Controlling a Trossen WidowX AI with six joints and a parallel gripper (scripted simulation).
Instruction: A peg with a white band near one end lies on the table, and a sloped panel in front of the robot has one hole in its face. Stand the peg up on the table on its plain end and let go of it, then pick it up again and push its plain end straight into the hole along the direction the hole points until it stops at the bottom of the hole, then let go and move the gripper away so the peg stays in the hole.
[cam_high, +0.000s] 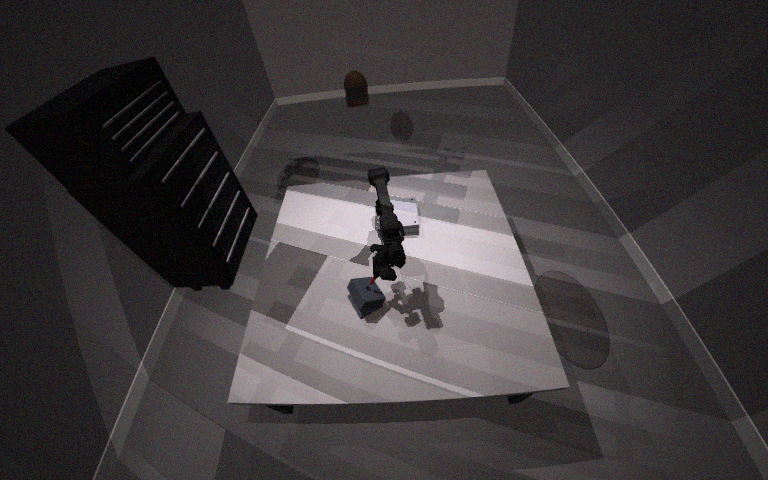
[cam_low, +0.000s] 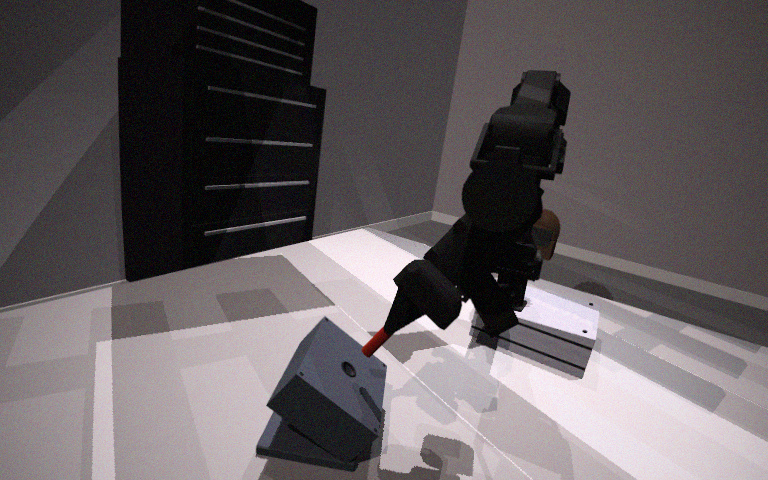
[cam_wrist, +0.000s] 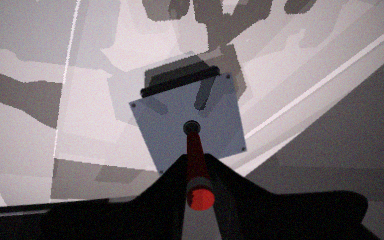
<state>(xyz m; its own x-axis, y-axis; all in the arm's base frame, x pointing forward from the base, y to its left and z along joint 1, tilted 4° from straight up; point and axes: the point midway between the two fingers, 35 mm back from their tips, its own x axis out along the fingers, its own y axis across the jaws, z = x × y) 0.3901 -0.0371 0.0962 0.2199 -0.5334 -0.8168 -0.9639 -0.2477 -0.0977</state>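
Right now the grey sloped panel is 8 cm below my gripper tip, 5 cm to the right of it and 2 cm ahead of it. Also, from my gripper tip: red peg: 1 cm to the left, 1 cm above.
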